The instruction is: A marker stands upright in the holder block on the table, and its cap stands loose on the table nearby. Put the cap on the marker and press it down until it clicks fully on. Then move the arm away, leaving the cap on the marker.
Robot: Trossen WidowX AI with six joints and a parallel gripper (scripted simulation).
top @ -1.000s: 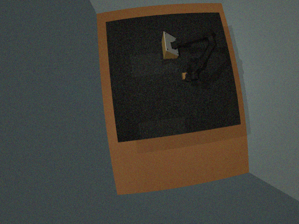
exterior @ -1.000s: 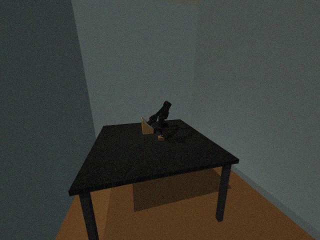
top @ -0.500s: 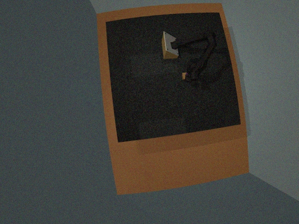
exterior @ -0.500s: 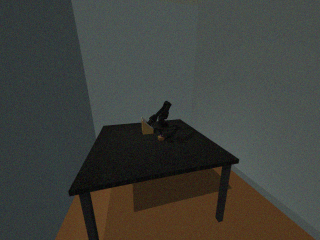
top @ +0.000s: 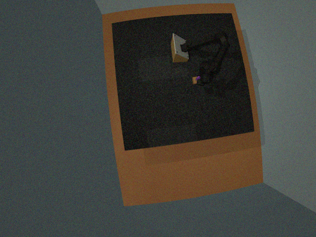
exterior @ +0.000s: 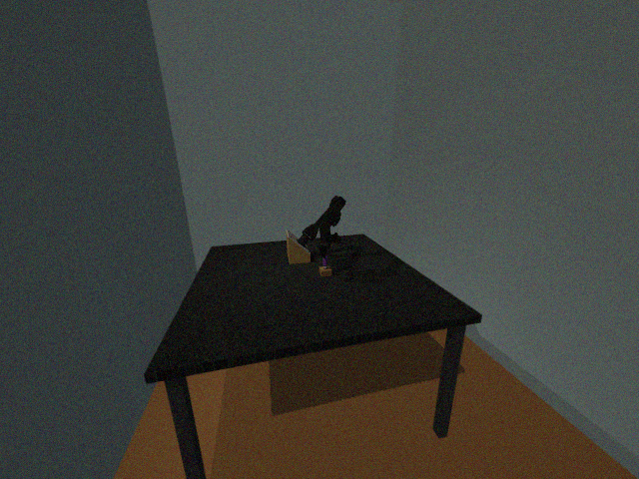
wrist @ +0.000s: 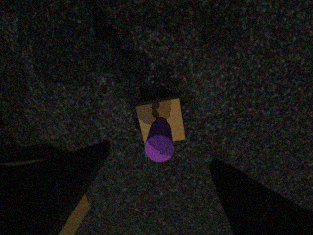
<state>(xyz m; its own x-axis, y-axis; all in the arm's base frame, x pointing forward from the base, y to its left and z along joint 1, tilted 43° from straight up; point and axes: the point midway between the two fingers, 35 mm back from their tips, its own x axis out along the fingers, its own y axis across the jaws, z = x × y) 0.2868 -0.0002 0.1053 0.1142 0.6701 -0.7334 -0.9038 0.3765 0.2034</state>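
Now: gripper tip 3 cm above the purple cap. The rest, counted from my gripper tip: holder block (10 cm below).
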